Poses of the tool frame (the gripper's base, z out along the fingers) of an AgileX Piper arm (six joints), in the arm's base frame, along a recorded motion.
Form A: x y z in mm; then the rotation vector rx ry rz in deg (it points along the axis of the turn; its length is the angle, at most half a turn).
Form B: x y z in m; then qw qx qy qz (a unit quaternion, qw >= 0). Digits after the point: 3 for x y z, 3 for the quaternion.
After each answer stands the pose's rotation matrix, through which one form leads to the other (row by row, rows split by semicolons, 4 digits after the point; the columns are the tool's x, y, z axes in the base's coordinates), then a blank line. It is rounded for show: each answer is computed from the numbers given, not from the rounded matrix.
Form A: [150 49 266 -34.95 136.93 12.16]
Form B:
[0.150 0.049 0.266 0.327 -0.233 0.912 0.081]
-0.6779 -0.4779 0.5587; -0.3719 0.8784 0.3001; -0.6342 -0.0044 -0.7732

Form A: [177 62 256 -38.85 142.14 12.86]
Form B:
[0.177 0.062 0.256 0.276 -0.252 0.924 0.084]
-0.7198 -0.5124 0.4683; -0.4201 0.8586 0.2939; -0.5526 0.0148 -0.8333

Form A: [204 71 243 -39.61 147.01 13.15]
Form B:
[0.204 0.071 0.243 0.235 -0.252 0.935 0.084]
-0.7626 -0.5105 0.3973; -0.4318 0.8591 0.2748; -0.4816 0.0380 -0.8756

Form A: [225 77 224 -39.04 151.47 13.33]
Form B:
[0.225 0.077 0.224 0.199 -0.244 0.945 0.083]
-0.8017 -0.4940 0.3366; -0.4276 0.8674 0.2546; -0.4177 0.0601 -0.9066

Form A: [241 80 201 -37.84 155.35 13.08]
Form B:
[0.241 0.080 0.201 0.170 -0.232 0.954 0.080]
-0.8342 -0.4709 0.2871; -0.4163 0.8790 0.2324; -0.3618 0.0743 -0.9293

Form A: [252 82 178 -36.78 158.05 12.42]
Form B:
[0.252 0.082 0.178 0.150 -0.223 0.960 0.075]
-0.8552 -0.4517 0.2543; -0.4064 0.8888 0.2119; -0.3217 0.0779 -0.9436

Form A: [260 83 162 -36.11 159.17 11.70]
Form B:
[0.260 0.083 0.162 0.142 -0.218 0.963 0.071]
-0.8641 -0.4408 0.2432; -0.4005 0.8946 0.1985; -0.3050 0.0741 -0.9495

